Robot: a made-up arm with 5 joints.
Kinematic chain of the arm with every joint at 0, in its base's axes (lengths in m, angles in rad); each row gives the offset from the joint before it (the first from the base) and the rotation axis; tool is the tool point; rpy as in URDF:
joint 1: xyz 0.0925 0 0.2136 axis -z
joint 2: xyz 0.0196 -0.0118 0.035 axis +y
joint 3: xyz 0.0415 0 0.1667 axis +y
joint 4: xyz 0.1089 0 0.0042 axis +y
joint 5: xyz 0.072 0.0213 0 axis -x
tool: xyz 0 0 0 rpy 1.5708 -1.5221 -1.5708
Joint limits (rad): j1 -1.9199..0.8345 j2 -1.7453..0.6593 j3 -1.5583..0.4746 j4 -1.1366..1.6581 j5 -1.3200..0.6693
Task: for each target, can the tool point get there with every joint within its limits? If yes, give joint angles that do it. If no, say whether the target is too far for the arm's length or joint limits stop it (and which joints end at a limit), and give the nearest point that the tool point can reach.
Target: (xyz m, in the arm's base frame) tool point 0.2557 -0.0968 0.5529
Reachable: yes | joints 0.5853 0.2874 -1.1577 -0.4785 0.1285
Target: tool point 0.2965 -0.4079 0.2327
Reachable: no: too far | nearest point 0.1971 -0.3152 0.2439 | short by 0.136 m
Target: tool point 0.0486 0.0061 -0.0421
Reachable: no: joint limits stop it (at a limit: joint 1, joint 2, joint 3) | nearest point 0.0265 0.1535 0.1966 | short by 0.281 m
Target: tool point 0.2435 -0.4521 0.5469
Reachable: no: too far | nearest point 0.1803 -0.2689 0.4304 | short by 0.226 m
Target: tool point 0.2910 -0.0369 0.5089
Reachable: yes | joints 0.2310 0.1275 -1.2059 1.0466 0.4264
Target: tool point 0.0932 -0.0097 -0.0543
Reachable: no: joint limits stop it (at a limit: joint 1, joint 2, joint 3) | nearest point 0.2110 -0.1166 0.1971 | short by 0.298 m
